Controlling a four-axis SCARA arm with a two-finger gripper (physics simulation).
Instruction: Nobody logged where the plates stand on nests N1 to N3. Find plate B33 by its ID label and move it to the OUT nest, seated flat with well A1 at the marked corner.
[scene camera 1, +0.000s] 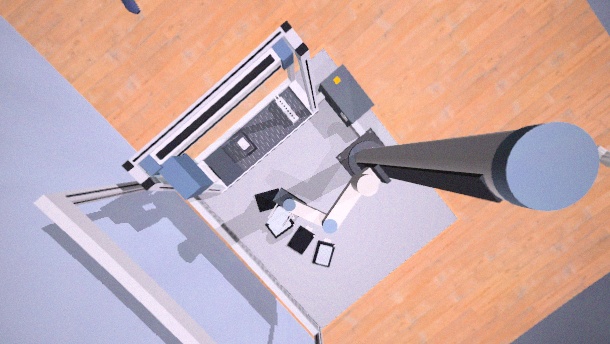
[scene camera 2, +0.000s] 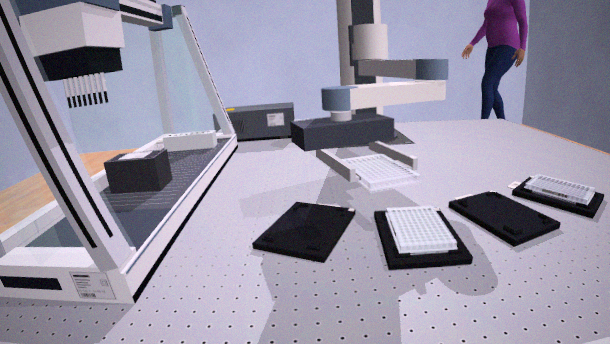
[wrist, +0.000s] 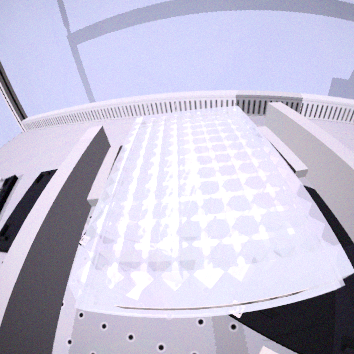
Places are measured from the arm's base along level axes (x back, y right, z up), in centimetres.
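Pixels of known places: gripper, fingertip midpoint: (scene camera 1: 276, 222) (scene camera 2: 385, 169) (wrist: 187, 125).
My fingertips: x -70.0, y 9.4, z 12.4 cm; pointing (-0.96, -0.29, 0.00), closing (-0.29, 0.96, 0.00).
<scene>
Ahead of a thing's pixels: the offset from my fingertips to its top centre. "spot": to the spot under its first point.
My gripper (scene camera 2: 384, 168) (wrist: 187, 125) is shut on a clear well plate {dx +2.6, dy +0.8, dz -0.3 cm} (scene camera 2: 375, 174) (wrist: 195, 200), held level above the table behind the nests. No ID label is readable on it. In scene camera 2, the leftmost black nest {dx +2.9, dy +12.3, dz -9.3 cm} (scene camera 2: 305, 231) is bare. The second nest {dx -2.4, dy -5.0, dz -9.3 cm} (scene camera 2: 425, 263) bears a clear plate {dx -2.4, dy -5.0, dz -8.5 cm} (scene camera 2: 421, 229). The third nest {dx +1.2, dy -22.6, dz -9.3 cm} (scene camera 2: 504, 216) is bare. The rightmost nest {spot: dx -2.1, dy -41.0, dz -9.9 cm} (scene camera 2: 593, 209) bears another clear plate {dx +6.6, dy -40.2, dz -8.5 cm} (scene camera 2: 562, 189). Nest labels, plate IDs and the marked corner cannot be read. The underside of the held plate is hidden.
A liquid handler with a pipette head {spot: dx -8.0, dy +38.8, dz +19.5 cm} (scene camera 2: 82, 62) stands left of the nests. On its deck are a dark box {spot: dx +13.5, dy +46.5, dz -1.9 cm} (scene camera 2: 137, 172) and a white rack {spot: dx +47.3, dy +46.1, dz -3.3 cm} (scene camera 2: 190, 140). A grey instrument (scene camera 2: 262, 121) (scene camera 1: 347, 92) stands at the back. The arm's column (scene camera 1: 435, 155) rises behind the gripper. A person (scene camera 2: 501, 55) is behind the table.
</scene>
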